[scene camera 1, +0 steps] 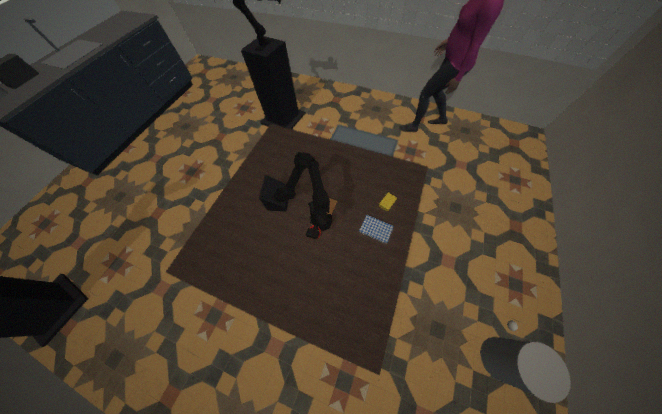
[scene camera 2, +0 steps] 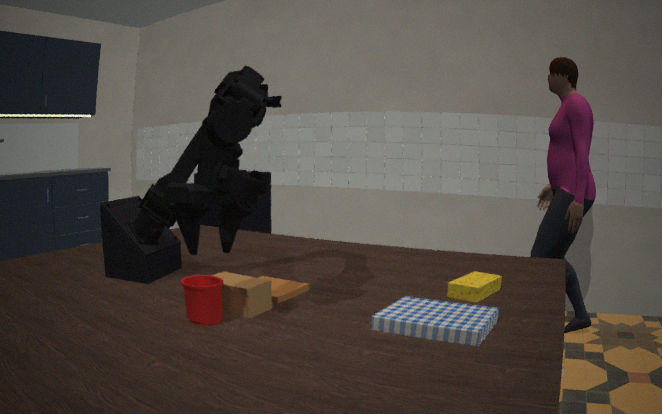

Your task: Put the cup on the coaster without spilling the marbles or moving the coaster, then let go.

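Pixels of known places: gripper, fingertip midpoint: (scene camera 1: pixel 317 229) (scene camera 2: pixel 210 253); arm's base, origin of the base link: (scene camera 1: pixel 278 197) (scene camera 2: pixel 142 234).
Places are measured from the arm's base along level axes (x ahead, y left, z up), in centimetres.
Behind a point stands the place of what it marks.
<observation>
The red cup (scene camera 2: pixel 203 302) {x 32.9, y -9.4, z -5.6 cm} stands upright on the table; in scene camera 1 the gripper partly covers the cup (scene camera 1: pixel 319 229) {x 32.2, y -4.9, z -4.5 cm}. Its inside and the marbles cannot be made out. A flat orange-brown wooden square (scene camera 2: pixel 289 288) {x 30.8, y 14.0, z -8.4 cm} (scene camera 1: pixel 332 204) {x 30.0, y 15.3, z -8.4 cm}, which looks like the coaster, lies behind a light wooden block (scene camera 2: pixel 257 298) {x 34.7, y 1.1, z -6.7 cm}. The block stands between the cup and this square and hides part of the square. My gripper (scene camera 2: pixel 210 251) {x 32.9, y -7.1, z 1.9 cm} is open and empty, pointing down above the cup's height. From above, it overlaps the cup; the two do not touch.
A blue-and-white checked cloth slab (scene camera 1: pixel 376 229) {x 62.1, y 12.3, z -7.2 cm} (scene camera 2: pixel 435 318) {x 62.5, y 9.9, z -7.2 cm} lies to the right on the dark wooden table (scene camera 1: pixel 280 280) {x 26.9, y -40.4, z -9.6 cm} (scene camera 2: pixel 350 370) {x 59.1, y -7.9, z -9.6 cm}. A yellow sponge (scene camera 1: pixel 387 201) {x 60.8, y 33.1, z -6.7 cm} (scene camera 2: pixel 474 286) {x 62.6, y 28.3, z -6.7 cm} lies behind it. A person (scene camera 1: pixel 465 45) (scene camera 2: pixel 571 145) stands beyond the table.
</observation>
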